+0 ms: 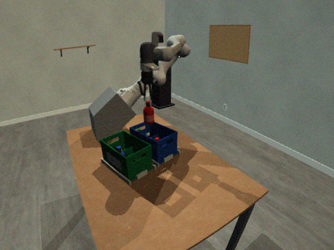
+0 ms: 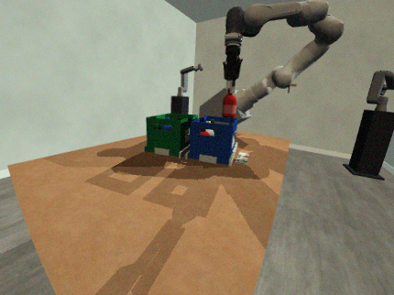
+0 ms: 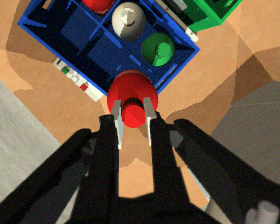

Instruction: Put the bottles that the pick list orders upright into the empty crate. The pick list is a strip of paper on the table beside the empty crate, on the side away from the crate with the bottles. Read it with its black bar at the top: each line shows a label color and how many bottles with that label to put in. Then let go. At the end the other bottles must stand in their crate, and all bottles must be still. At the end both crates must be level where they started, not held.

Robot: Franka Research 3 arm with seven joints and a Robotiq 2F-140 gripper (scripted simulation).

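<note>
The green bottle is 1 cm ahead of my hand, 9 cm to the right of it and 26 cm below it. Also, from my hand: white bottle: 10 cm ahead, 7 cm to the right, 26 cm below; then blue crate: 9 cm ahead, 3 cm to the right, 26 cm below; then pick list: 9 cm ahead, 12 cm to the left, 34 cm below.
</note>
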